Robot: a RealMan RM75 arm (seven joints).
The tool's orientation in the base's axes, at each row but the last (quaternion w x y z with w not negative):
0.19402 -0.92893 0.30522 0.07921
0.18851 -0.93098 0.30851 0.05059
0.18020 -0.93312 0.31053 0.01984
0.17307 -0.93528 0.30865 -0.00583
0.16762 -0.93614 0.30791 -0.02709
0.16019 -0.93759 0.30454 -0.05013
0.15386 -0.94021 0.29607 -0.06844
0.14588 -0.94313 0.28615 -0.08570
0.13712 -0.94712 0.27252 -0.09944
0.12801 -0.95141 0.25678 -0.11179
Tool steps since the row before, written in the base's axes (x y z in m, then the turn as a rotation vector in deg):
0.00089 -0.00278 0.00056 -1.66 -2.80 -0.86
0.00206 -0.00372 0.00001 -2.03 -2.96 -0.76
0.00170 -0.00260 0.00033 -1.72 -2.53 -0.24
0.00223 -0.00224 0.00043 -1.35 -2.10 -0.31
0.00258 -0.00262 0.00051 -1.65 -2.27 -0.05
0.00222 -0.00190 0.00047 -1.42 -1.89 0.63
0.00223 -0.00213 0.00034 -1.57 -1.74 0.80
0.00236 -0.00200 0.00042 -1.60 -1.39 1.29
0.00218 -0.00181 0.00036 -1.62 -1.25 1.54
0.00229 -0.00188 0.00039 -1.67 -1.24 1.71
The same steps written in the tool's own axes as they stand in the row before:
0.00206 0.00135 -0.00167 0.40 3.33 -0.31
0.00372 0.00152 -0.00139 0.17 3.63 -0.47
0.00281 0.00083 -0.00109 0.10 2.96 -0.79
0.00306 0.00026 -0.00086 0.15 2.45 -0.54
0.00359 0.00034 -0.00086 0.00 2.66 -0.88
0.00291 0.00006 -0.00053 -0.04 2.02 -1.38
0.00306 0.00035 -0.00036 -0.24 1.93 -1.53
0.00310 0.00024 -0.00027 -0.43 1.51 -1.92
0.00284 0.00029 -0.00014 -0.49 1.33 -2.13
0.00296 0.00040 -0.00008 -0.52 1.29 -2.31

